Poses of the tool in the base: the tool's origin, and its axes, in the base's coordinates. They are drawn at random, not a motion.
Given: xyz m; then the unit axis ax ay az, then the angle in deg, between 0 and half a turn.
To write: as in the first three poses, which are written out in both.
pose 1, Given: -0.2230 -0.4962 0.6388 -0.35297 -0.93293 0.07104 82.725
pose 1, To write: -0.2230 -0.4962 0.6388; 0.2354 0.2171 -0.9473; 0.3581 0.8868 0.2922; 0.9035 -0.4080 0.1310
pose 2, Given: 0.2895 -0.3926 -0.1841 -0.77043 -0.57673 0.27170 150.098
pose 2, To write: 0.2895 -0.3926 -0.1841; 0.2412 0.6941 -0.6783; 0.9650 -0.2459 0.0915; -0.1033 -0.6766 -0.7291
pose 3, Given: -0.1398 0.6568 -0.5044 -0.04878 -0.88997 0.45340 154.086
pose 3, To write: -0.1398 0.6568 -0.5044; -0.8949 -0.1157 -0.4309; 0.2806 0.6050 -0.7451; 0.3469 -0.7878 -0.5090
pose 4, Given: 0.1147 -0.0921 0.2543 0.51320 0.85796 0.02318 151.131
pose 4, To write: 0.1147 -0.0921 0.2543; -0.3817 0.8147 0.4365; 0.8371 0.5050 -0.2105; -0.3919 0.2851 -0.8747
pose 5, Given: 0.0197 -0.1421 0.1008 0.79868 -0.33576 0.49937 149.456
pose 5, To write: 0.0197 -0.1421 0.1008; 0.3260 -0.7529 0.5717; -0.2453 -0.6514 -0.7180; 0.9130 0.0938 -0.3971
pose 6, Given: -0.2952 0.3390 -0.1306 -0.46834 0.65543 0.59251 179.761
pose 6, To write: -0.2952 0.3390 -0.1306; -0.5613 -0.6164 -0.5523; -0.6115 -0.1408 0.7786; -0.5577 0.7747 -0.2979
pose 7, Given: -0.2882 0.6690 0.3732 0.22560 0.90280 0.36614 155.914
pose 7, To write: -0.2882 0.6690 0.3732; -0.8156 0.2402 0.5264; 0.5390 0.6462 0.5403; -0.2104 0.7244 -0.6565
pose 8, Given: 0.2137 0.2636 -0.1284 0.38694 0.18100 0.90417 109.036
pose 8, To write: 0.2137 0.2636 -0.1284; -0.1276 -0.7618 0.6351; 0.9476 -0.2827 -0.1487; 0.2929 0.5828 0.7580
